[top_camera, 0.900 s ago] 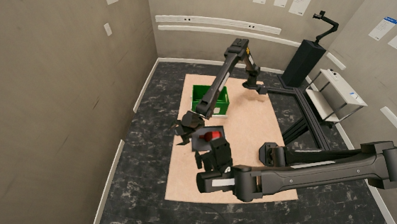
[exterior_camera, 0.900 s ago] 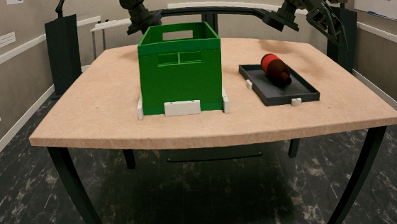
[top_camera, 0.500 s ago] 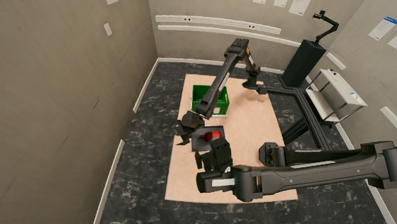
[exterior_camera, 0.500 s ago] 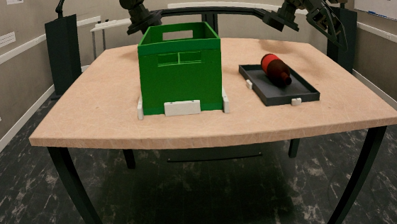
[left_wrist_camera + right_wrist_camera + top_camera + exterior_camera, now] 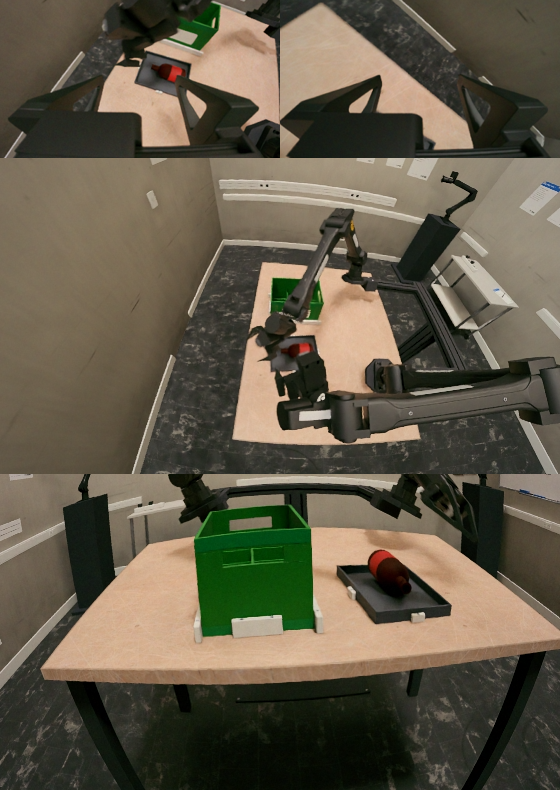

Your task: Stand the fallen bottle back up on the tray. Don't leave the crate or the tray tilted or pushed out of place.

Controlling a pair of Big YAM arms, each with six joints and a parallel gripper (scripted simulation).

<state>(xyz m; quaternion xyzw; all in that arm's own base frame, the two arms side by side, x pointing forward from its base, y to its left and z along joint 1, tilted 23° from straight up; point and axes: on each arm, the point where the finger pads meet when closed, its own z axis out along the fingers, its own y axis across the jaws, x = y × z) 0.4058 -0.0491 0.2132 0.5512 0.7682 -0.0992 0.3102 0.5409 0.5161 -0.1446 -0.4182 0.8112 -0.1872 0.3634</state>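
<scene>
My left gripper is now 32 cm above the red bottle, 20 cm to the left of it and 6 cm past it. From my left hand the other things lie so: green crate (49 cm to the right, 28 cm below, 5 cm behind); dark grey tray (35 cm below, 20 cm to the right, 5 cm behind).
</scene>
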